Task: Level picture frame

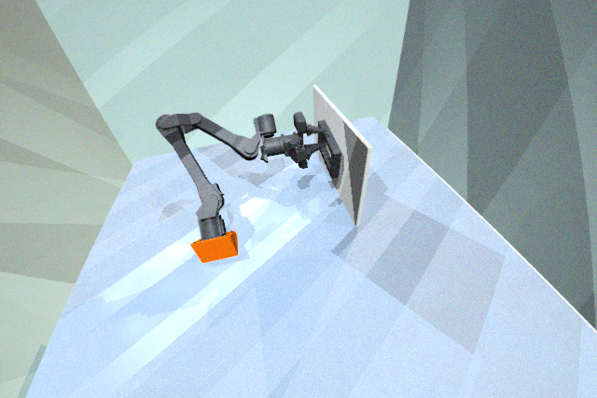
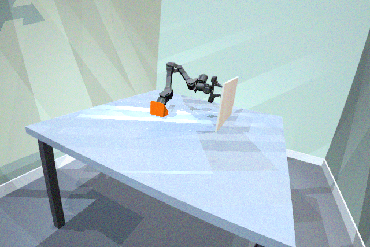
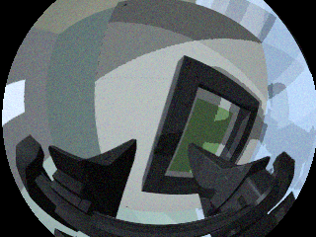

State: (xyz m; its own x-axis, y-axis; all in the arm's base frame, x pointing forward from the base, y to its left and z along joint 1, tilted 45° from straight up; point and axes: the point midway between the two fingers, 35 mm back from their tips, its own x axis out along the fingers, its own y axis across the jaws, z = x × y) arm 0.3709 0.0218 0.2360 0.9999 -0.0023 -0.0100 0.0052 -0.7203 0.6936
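Now: gripper tip 20 mm short of the picture frame, 10 mm to the right of it and 50 mm above it. The rest, counted from my gripper tip: wall board 30 mm ahead, 10 mm to the left, 60 mm below.
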